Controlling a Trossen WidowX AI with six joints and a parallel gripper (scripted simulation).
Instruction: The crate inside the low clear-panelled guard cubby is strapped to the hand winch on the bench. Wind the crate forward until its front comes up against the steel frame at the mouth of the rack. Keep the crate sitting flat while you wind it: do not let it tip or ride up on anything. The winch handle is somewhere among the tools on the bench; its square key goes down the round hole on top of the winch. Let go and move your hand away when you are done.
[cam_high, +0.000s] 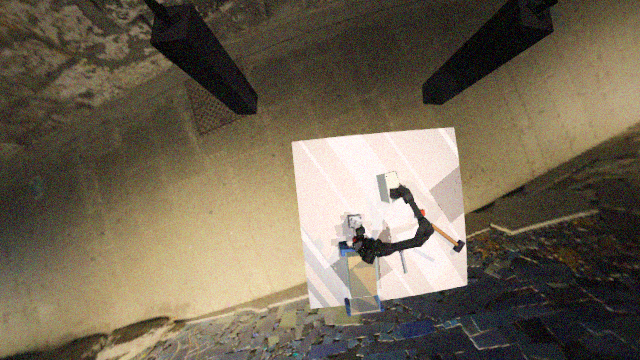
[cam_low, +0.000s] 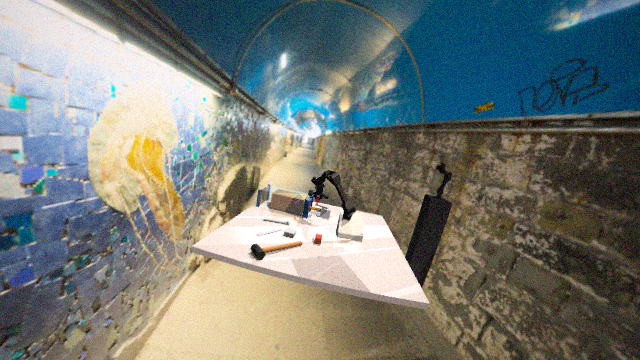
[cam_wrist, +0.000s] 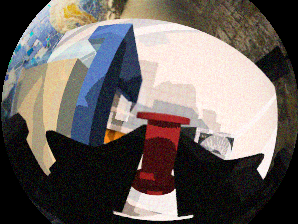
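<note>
My gripper tip is now 4 cm past the winch handle, 3 cm above it and 2 cm to the right of it. From my gripper tip the other things lie so: hand winch (12 cm behind, 10 cm below, 1 cm to the left); then blue steel frame (6 cm ahead, 4 cm to the left, 3 cm below); then dark red knob (2 cm to the left).
</note>
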